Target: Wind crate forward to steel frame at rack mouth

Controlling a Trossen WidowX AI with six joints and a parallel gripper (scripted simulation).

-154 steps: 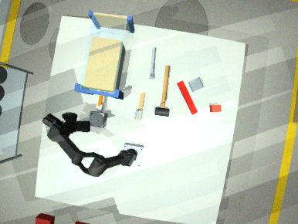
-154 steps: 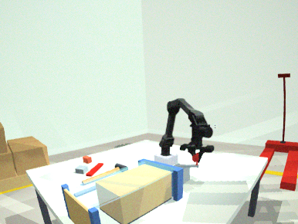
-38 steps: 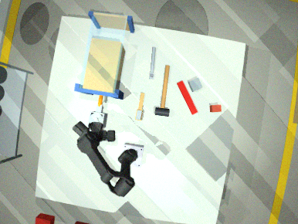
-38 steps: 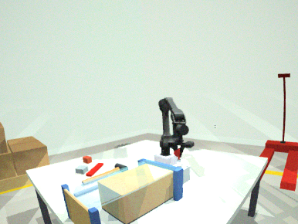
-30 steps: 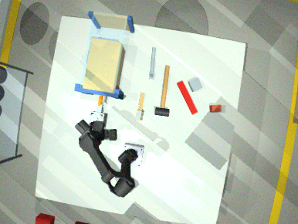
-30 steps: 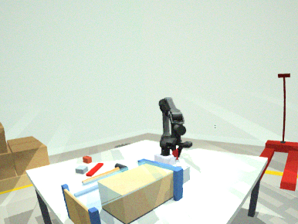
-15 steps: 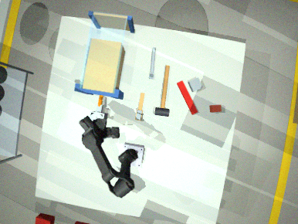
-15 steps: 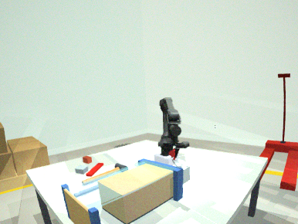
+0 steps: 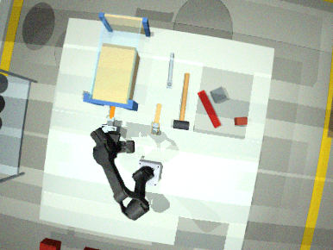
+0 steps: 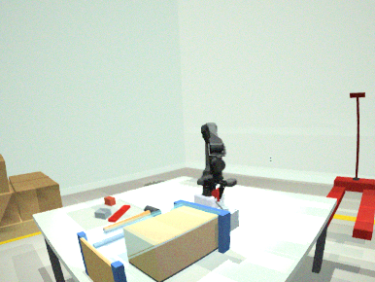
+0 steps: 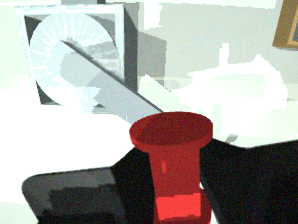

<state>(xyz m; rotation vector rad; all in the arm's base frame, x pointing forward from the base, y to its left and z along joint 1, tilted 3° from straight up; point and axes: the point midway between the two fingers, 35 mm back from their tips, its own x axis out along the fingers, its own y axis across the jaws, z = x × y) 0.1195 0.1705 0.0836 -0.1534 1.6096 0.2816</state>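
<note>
The red grip lies 2 cm above my gripper tip. Round my gripper tip: winch (8 cm to the left, 8 cm below, 3 cm ahead); winch handle (3 cm to the left, 2 cm ahead, 1 cm below); blue frame (20 cm ahead, 10 cm to the left, 1 cm below).
</note>
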